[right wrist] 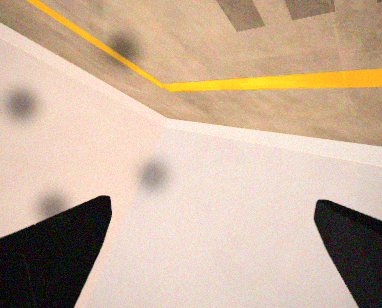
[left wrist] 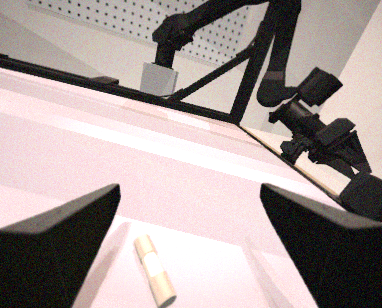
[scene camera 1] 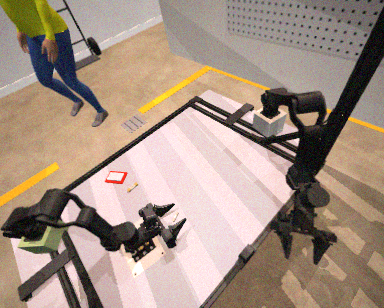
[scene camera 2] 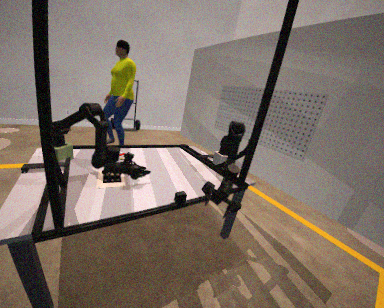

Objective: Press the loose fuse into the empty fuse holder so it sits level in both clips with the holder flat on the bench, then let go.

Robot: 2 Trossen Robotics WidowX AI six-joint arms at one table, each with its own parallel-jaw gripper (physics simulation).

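Pixels of known places: left gripper, fingertip midpoint: (left wrist: 191, 190) (scene camera 1: 180, 210) (scene camera 2: 148, 170); right gripper, fingertip midpoint: (right wrist: 212, 207) (scene camera 1: 301, 261) (scene camera 2: 214, 211); left arm's base at its link origin: (scene camera 1: 36, 231) (scene camera 2: 58, 144); right arm's base at its link origin: (left wrist: 162, 66) (scene camera 1: 270, 112) (scene camera 2: 223, 153).
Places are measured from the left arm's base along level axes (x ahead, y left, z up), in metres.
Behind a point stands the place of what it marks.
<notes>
A small fuse with pale brass ends and a white middle (scene camera 1: 175, 217) {z -0.080, x 0.491, y 0.045 m} (left wrist: 154, 267) {z -0.078, x 0.488, y 0.048 m} lies on the bench, between and below the open fingers of my left gripper (scene camera 1: 179, 211) {z -0.043, x 0.517, y 0.053 m} (left wrist: 191, 190) {z -0.043, x 0.517, y 0.053 m}, nearer the left finger in the left wrist view. The left gripper is open and empty. A cream board (scene camera 1: 142, 267) {z -0.086, x 0.383, y -0.117 m} (scene camera 2: 111, 186) {z -0.086, x 0.406, y -0.109 m} with black fuse holder blocks (scene camera 1: 144, 250) {z -0.065, x 0.390, y -0.070 m} lies behind it, partly hidden by the left arm; which holder is empty cannot be told. My right gripper (scene camera 1: 301, 259) {z -0.067, x 0.885, y -0.127 m} (right wrist: 212, 207) {z -0.067, x 0.885, y -0.127 m} is open and empty, beyond the bench's edge in scene camera 1, far from the fuse.
A small brass-coloured piece (scene camera 1: 132, 187) {z -0.076, x 0.294, y 0.195 m}, perhaps another fuse, lies near a red-bordered white card (scene camera 1: 116, 177) {z -0.074, x 0.207, y 0.255 m}. A black frame rail (scene camera 1: 135, 142) {z -0.072, x 0.263, y 0.465 m} edges the bench, with a small black block (scene camera 1: 246, 253) {z -0.033, x 0.727, y -0.105 m} (scene camera 2: 180, 197) {z -0.046, x 0.731, y -0.114 m} at another edge. A person (scene camera 1: 55, 55) (scene camera 2: 121, 82) stands beyond the bench.
</notes>
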